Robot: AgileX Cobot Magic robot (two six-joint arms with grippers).
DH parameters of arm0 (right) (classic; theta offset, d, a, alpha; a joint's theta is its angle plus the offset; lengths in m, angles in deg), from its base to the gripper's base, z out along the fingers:
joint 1: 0 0.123 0 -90
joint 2: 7.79 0 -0.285 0
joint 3: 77.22 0 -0.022 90
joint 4: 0 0.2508 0 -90
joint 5: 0 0 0.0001 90
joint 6: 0 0.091 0 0
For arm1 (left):
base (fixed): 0 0 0 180
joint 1: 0 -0.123 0 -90
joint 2: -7.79 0 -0.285 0
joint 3: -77.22 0 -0.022 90
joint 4: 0 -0.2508 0 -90
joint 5: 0 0 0.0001 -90
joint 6: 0 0.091 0 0
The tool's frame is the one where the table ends.
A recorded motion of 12 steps. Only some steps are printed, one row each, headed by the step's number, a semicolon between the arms.
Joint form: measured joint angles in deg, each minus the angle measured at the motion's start. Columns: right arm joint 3, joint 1, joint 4, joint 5, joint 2, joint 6; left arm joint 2, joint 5, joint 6, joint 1, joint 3, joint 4.
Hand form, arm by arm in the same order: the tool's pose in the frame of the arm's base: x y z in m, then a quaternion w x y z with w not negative. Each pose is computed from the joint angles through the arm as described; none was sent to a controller.
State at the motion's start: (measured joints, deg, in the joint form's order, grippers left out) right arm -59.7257 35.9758 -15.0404 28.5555 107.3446 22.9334; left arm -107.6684 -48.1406 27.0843 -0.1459 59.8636 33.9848
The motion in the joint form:
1: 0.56 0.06 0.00 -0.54 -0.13 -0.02; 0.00 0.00 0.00 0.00 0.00 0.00
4: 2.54 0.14 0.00 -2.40 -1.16 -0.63; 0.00 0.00 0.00 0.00 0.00 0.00
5: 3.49 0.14 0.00 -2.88 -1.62 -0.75; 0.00 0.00 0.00 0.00 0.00 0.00
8: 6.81 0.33 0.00 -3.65 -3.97 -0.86; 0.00 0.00 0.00 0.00 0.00 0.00
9: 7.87 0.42 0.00 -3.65 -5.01 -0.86; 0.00 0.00 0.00 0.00 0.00 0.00
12: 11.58 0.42 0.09 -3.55 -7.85 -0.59; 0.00 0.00 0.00 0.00 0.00 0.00
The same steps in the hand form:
1: 0.2889 0.1964 0.1411 0.18108 -0.21492 0.95964 0.01087; 0.3278 -0.0371 0.1435 0.04310 0.03134 0.97585 -0.21183
4: 0.2834 0.1939 0.1403 0.18665 -0.22244 0.95678 0.01607; 0.3278 -0.0371 0.1435 0.04310 0.03134 0.97585 -0.21183
5: 0.2805 0.1920 0.1396 0.18615 -0.22409 0.95648 0.01661; 0.3278 -0.0371 0.1435 0.04310 0.03134 0.97585 -0.21183
8: 0.2685 0.1849 0.1406 0.18386 -0.22777 0.95604 0.01733; 0.3278 -0.0371 0.1435 0.04310 0.03134 0.97585 -0.21183
9: 0.2643 0.1824 0.1423 0.18369 -0.22853 0.95589 0.01741; 0.3278 -0.0371 0.1435 0.04310 0.03134 0.97585 -0.21183
12: 0.2503 0.1721 0.1435 0.17588 -0.22632 0.95793 0.01480; 0.3278 -0.0371 0.1435 0.04310 0.03134 0.97585 -0.21183

